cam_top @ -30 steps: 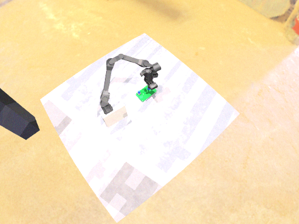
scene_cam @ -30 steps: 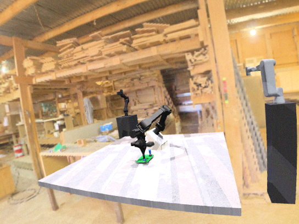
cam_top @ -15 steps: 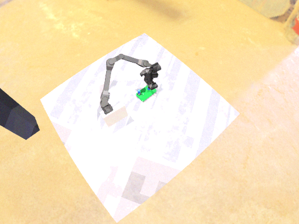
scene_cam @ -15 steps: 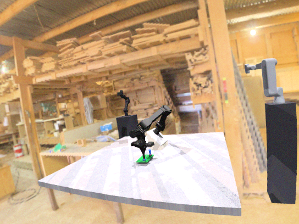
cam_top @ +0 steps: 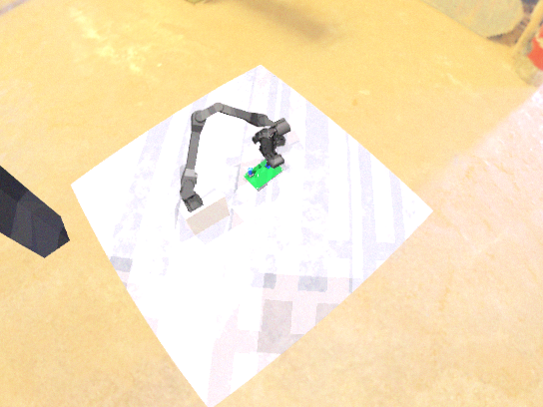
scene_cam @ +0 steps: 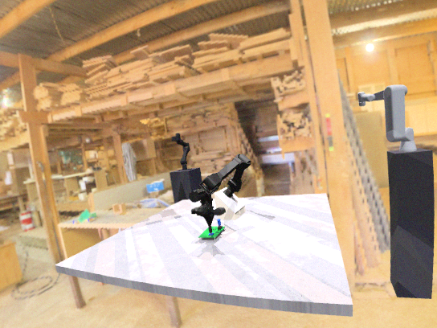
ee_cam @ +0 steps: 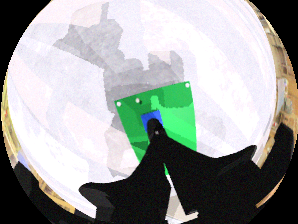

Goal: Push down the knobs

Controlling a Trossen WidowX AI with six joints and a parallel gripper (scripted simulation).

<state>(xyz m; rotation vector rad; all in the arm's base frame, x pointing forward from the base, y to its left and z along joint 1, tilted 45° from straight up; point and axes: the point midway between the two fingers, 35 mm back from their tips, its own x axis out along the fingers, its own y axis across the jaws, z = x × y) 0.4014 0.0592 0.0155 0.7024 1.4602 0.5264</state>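
The black knob lies 1 cm below my gripper tip. From my gripper tip the other things lie so: blue knob 10 cm behind, 1 cm to the left, 1 cm below.
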